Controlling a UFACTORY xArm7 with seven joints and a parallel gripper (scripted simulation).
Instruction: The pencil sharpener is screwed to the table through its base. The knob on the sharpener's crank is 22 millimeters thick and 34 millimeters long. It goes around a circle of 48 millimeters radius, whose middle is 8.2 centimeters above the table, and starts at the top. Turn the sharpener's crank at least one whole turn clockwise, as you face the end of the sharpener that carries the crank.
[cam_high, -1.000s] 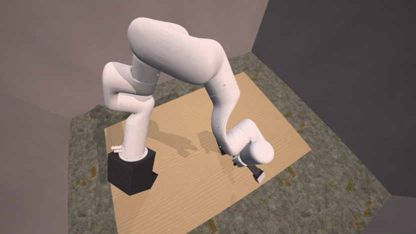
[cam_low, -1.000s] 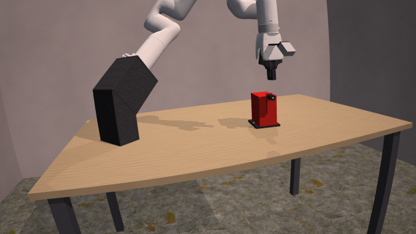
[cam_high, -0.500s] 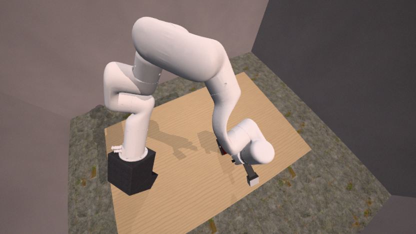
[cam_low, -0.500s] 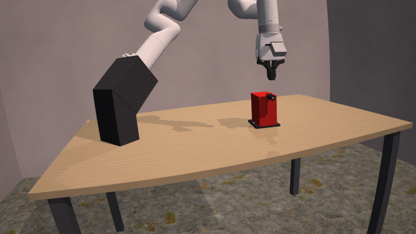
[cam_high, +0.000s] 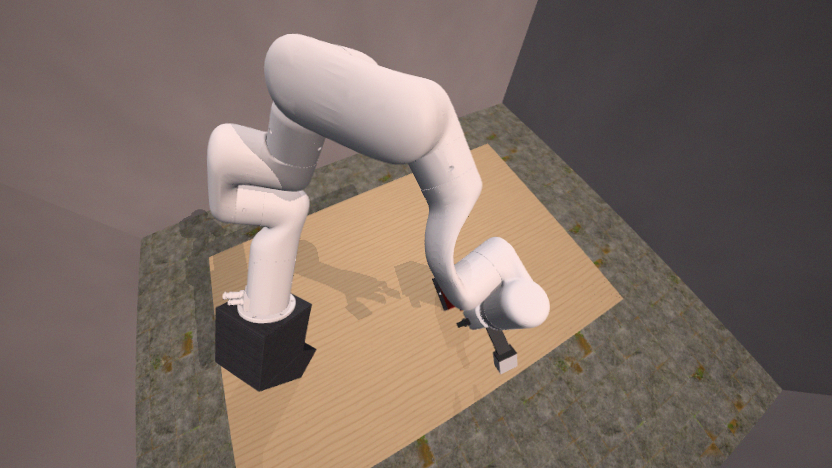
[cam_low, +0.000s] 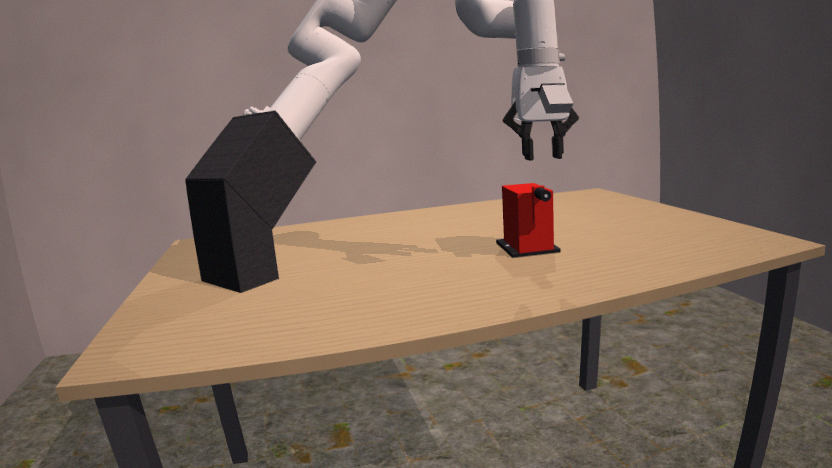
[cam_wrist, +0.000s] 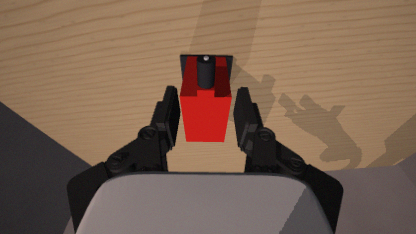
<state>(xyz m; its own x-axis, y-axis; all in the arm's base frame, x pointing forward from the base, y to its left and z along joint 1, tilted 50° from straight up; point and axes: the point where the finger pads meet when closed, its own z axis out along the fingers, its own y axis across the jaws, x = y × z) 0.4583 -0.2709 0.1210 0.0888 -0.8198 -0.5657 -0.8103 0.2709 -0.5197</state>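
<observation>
My hand is 20 mm to the right of the black crank knob and 90 mm above it.
</observation>
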